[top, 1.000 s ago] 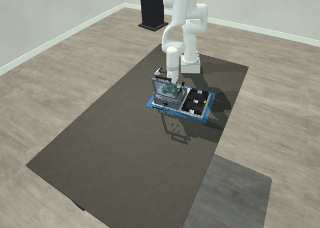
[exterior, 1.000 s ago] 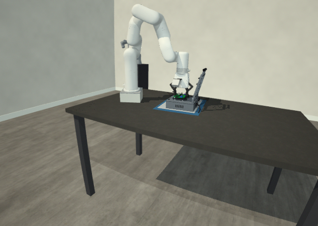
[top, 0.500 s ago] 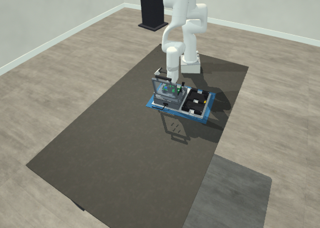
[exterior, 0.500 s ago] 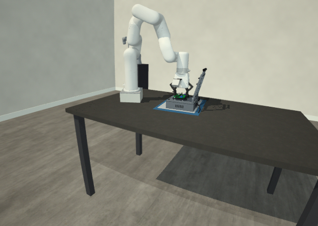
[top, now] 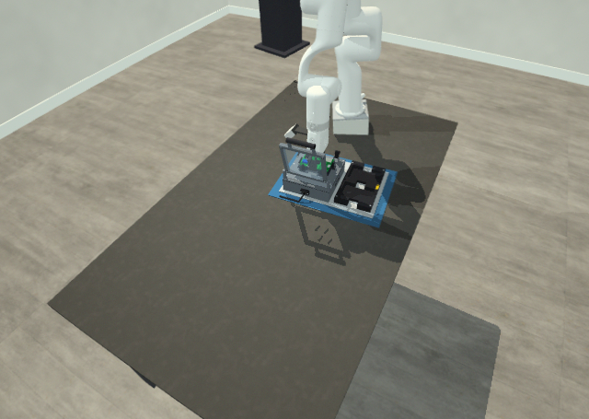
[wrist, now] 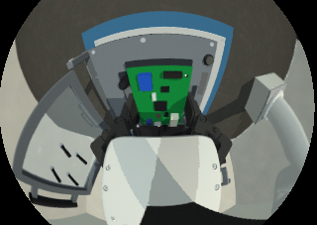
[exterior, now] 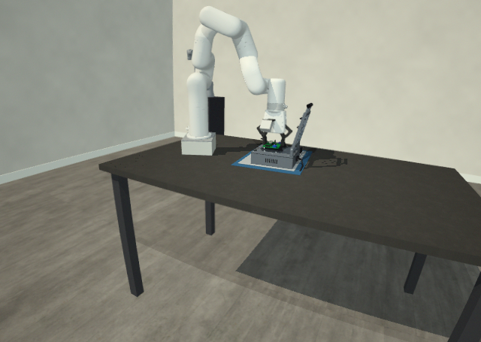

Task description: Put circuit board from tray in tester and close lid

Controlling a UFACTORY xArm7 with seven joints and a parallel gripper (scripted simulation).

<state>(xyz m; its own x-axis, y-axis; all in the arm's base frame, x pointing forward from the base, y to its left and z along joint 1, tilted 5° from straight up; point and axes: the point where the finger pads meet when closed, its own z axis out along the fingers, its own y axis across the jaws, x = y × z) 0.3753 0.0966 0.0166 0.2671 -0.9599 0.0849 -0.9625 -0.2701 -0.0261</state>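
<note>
My hand is right at the green circuit board. The rest, counted from my hand: tester plate 10 mm to the left, 10 mm below; tester 50 mm to the left, 30 mm above, 20 mm ahead; latch hook 70 mm behind, 40 mm to the left.
</note>
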